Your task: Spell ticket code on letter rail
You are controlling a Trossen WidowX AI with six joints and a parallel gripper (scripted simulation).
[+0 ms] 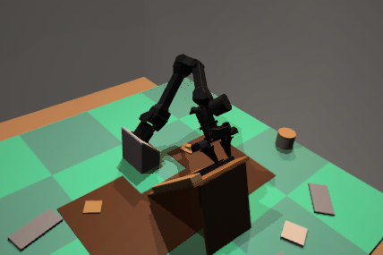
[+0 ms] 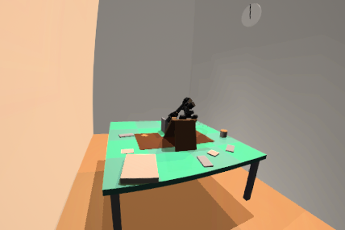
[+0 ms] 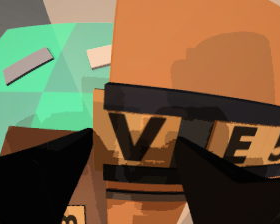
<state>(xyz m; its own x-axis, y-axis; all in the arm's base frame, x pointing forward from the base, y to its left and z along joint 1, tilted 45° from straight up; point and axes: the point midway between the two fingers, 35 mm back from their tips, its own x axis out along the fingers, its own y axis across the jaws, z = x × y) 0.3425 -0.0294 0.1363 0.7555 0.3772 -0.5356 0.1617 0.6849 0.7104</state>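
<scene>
My gripper tip is now 9 cm to the left of the white ticket, 8 cm past it and 7 cm above it. Also, from my gripper tip: large beige slab: 56 cm to the right, 29 cm ahead, 16 cm below; mat: 18 cm below, 17 cm behind, 9 cm to the right.
</scene>
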